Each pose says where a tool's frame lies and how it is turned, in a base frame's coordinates. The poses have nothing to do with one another.
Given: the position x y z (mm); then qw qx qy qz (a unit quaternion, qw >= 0).
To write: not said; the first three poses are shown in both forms.
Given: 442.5 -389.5 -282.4 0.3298 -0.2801 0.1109 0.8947
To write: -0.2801 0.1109 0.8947 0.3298 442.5 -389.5 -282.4
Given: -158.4 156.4 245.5 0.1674 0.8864 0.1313 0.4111
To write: 0.8864 0.1313 0.4111 0.1674 -158.4 156.4 245.5
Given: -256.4 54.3 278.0 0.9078 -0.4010 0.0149 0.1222
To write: -0.4010 0.0149 0.1222 0.9078 -256.4 54.3 278.0
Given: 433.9 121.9 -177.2 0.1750 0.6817 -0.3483 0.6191
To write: 0.6817 -0.3483 0.6191 0.1750 433.9 121.9 -177.2
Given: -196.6 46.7 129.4 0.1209 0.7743 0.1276 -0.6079
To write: 0.7743 0.1276 -0.6079 0.1209 -196.6 46.7 129.4
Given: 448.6 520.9 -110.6 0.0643 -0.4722 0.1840 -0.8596
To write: -0.4722 0.1840 -0.8596 0.0643 448.6 520.9 -110.6
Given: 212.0 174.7 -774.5 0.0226 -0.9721 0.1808 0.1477
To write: -0.9721 0.1808 0.1477 0.0226 212.0 174.7 -774.5
